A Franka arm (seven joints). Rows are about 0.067 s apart.
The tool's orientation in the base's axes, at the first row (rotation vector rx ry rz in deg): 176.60, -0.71, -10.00
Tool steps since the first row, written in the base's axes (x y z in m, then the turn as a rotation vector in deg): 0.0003, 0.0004, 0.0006, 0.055, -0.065, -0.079; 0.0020, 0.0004, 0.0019, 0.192, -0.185, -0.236; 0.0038, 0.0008, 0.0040, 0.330, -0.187, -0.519; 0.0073, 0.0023, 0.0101, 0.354, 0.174, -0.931; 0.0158, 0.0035, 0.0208, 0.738, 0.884, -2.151; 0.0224, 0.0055, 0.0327, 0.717, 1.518, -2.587; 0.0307, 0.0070, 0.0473, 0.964, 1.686, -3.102
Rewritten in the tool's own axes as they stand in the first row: 0.0002, -0.0004, -0.0007, 0.064, 0.060, 0.076; 0.0018, -0.0003, -0.0021, 0.219, 0.171, 0.222; 0.0033, -0.0006, -0.0044, 0.388, 0.157, 0.488; 0.0061, -0.0018, -0.0110, 0.455, -0.226, 0.874; 0.0133, -0.0024, -0.0226, 0.966, -1.004, 2.003; 0.0185, -0.0038, -0.0353, 0.987, -1.661, 2.404; 0.0251, -0.0046, -0.0508, 1.288, -1.858, 2.878
